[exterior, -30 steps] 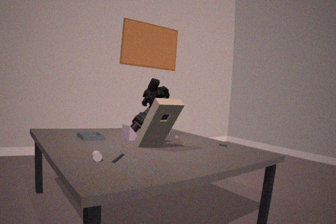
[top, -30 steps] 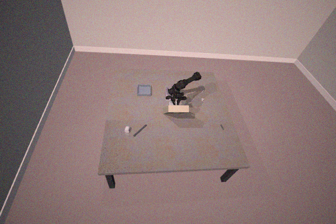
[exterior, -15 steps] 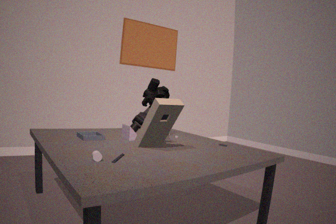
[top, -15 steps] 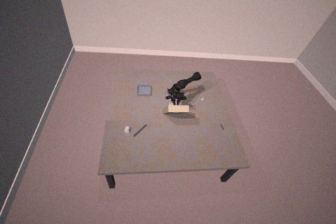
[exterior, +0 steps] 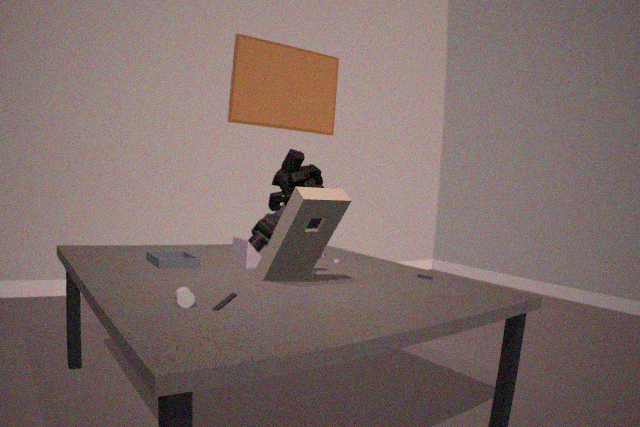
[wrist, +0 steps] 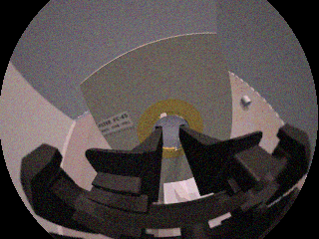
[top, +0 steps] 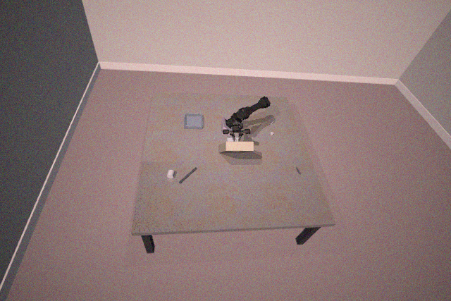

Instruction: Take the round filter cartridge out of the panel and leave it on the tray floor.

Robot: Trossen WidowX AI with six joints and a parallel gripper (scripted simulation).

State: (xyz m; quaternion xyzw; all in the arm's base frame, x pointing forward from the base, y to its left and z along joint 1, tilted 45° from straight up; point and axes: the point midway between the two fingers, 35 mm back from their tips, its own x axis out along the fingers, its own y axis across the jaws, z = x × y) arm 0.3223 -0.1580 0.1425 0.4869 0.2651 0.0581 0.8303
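Now: the round filter cartridge 1 cm below my gripper tip and 1 cm ahead of it. Round my gripper tip: blue-grey tray (43 cm behind, 27 cm to the right, 22 cm below); short dark piece (50 cm to the left, 23 cm below, 9 cm ahead); tan service panel (8 cm below, 4 cm behind).
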